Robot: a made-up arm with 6 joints.
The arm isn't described. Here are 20 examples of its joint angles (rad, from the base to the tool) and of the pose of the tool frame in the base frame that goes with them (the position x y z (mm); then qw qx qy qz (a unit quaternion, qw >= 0)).
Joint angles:
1: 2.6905 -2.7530 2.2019 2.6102 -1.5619 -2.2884
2: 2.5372 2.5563 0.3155 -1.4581 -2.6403 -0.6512
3: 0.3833 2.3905 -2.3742 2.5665 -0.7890 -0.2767
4: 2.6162 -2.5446 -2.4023 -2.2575 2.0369 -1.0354
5: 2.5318 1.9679 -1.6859 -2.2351 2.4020 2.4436
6: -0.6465 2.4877 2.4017 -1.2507 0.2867 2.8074
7: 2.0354 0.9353 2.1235 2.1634 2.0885 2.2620
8: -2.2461 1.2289 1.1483 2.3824 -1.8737 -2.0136
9: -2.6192 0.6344 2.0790 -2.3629 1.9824 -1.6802
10: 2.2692 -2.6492 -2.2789 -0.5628 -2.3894 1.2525
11: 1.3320 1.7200 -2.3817 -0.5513 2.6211 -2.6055
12: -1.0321 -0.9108 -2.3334 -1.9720 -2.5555 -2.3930
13: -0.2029 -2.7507 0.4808 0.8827 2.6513 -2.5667
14: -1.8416 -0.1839 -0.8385 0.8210 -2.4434 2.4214
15: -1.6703 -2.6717 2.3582 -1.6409 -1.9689 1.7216
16: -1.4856 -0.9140 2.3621 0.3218 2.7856 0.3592
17: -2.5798 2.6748 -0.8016 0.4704 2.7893 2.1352
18: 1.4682 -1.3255 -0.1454 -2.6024 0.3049 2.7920
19: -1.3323 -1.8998 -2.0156 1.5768 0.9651 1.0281
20: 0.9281 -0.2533 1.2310 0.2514 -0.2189 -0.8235
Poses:
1: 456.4 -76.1 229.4 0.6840 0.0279 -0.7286 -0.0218
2: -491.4 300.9 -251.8 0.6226 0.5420 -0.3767 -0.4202
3: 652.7 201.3 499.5 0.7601 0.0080 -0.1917 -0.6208
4: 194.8 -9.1 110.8 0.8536 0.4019 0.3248 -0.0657
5: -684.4 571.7 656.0 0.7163 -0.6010 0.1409 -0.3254
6: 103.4 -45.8 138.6 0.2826 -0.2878 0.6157 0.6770
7: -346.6 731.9 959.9 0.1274 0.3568 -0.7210 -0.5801
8: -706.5 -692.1 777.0 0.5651 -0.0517 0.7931 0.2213
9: -618.9 -255.1 1141.2 0.7825 0.2538 -0.4195 0.3838
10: 44.6 -124.3 106.5 0.5215 0.7569 -0.0784 -0.3861
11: 160.9 715.3 834.4 0.7980 -0.0809 0.5967 -0.0230
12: -325.6 650.8 974.5 0.9093 0.3410 0.1178 0.2075
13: -478.4 157.9 -297.9 0.8010 -0.0257 -0.3528 -0.4830
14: 88.8 494.6 1622.3 0.0578 -0.3420 0.8135 -0.4669
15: 163.9 474.4 263.4 0.5378 0.5208 0.5150 -0.4175
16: -28.2 455.7 1303.8 0.8827 -0.3930 0.1612 0.2009
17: -541.3 -350.1 -80.5 0.6268 0.4741 0.6157 -0.0570
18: -67.5 -1256.6 966.8 0.2721 0.2051 0.2416 -0.9086
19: -70.7 536.5 180.5 0.7228 -0.0480 0.4173 -0.5487
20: 68.8 81.8 1873.9 0.2661 0.4894 0.6379 0.5318
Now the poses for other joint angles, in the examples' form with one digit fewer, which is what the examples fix.
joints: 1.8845 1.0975 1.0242 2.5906 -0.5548 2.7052
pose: -255 1121 887 0.477 -0.089 0.860 -0.158
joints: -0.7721 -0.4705 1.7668 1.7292 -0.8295 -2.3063
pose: -97 -46 1644 0.267 0.934 -0.215 -0.099
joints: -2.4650 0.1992 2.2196 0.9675 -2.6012 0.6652
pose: -354 -178 1419 0.903 0.164 -0.391 -0.075
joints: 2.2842 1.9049 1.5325 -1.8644 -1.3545 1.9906
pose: -492 465 88 0.066 0.204 -0.392 0.895
